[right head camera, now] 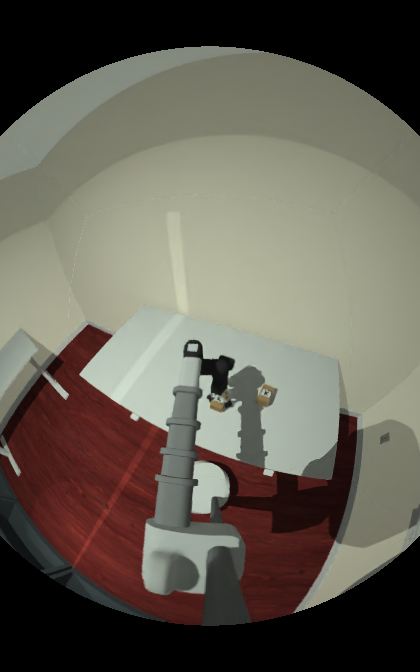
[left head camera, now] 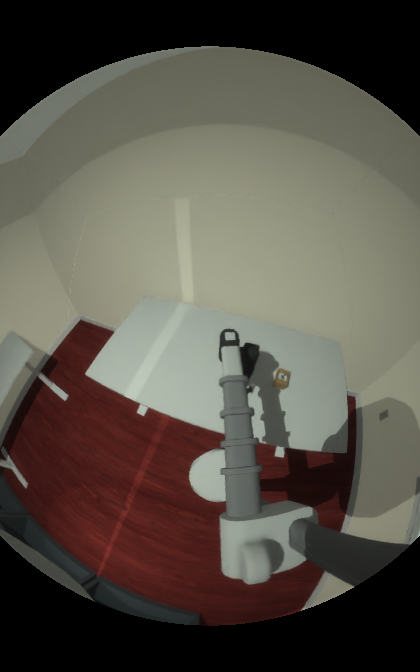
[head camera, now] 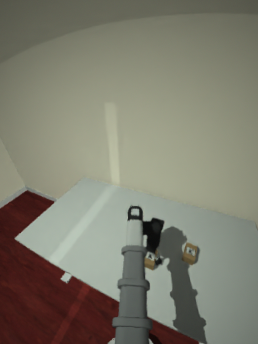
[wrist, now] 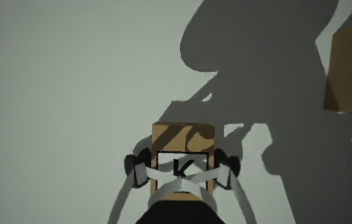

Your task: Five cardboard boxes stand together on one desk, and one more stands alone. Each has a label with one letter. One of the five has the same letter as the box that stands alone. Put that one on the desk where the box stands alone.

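Frame: origin at the robot's base, x left, y ahead, z down, level; centimetres.
Seen in the pictures: gripper, fingertip midpoint: (head camera: 150, 260) (wrist: 182, 160).
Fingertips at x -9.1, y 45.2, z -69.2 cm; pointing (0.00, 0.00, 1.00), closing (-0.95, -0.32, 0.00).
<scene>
Pixels of each thing's top centre, then the offset from my fingertips to it. Level surfaces: height alone.
- brown cardboard box at its top centre: (wrist: 182, 172) (head camera: 150, 255) dx +0.1, dy +0.1, dz -5.0 cm
- white desk at its surface level: dz +0.0 cm
- box labelled K at its top centre: (head camera: 190, 251) dx -22.6, dy +3.2, dz -5.0 cm
My gripper (head camera: 154, 258) (right head camera: 220, 399) (wrist: 182, 160) is shut on a brown cardboard box (head camera: 150, 266) (right head camera: 217, 406) (wrist: 183, 131), whose white label reads K in the wrist view. The fingers press its left and right sides. It is upright and very low over the white desk (head camera: 75, 220) (left head camera: 125, 350) (right head camera: 120, 355) (wrist: 60, 100); I cannot tell whether it touches. The arm hides this box in the left head view. Another box labelled K (head camera: 190, 254) (left head camera: 281, 379) (right head camera: 265, 395) (wrist: 341, 75) stands on the desk, apart, to the right. The five-box group is not recognisable here.
My telescoping arm (head camera: 133, 280) (left head camera: 239, 430) (right head camera: 182, 435) reaches over the desk's front edge. A wall stands behind the desk. Part of another white table (left head camera: 11, 360) (right head camera: 16, 355) shows at the far left. A white round object (left head camera: 207, 475) (right head camera: 209, 487) is near the arm's base.
</scene>
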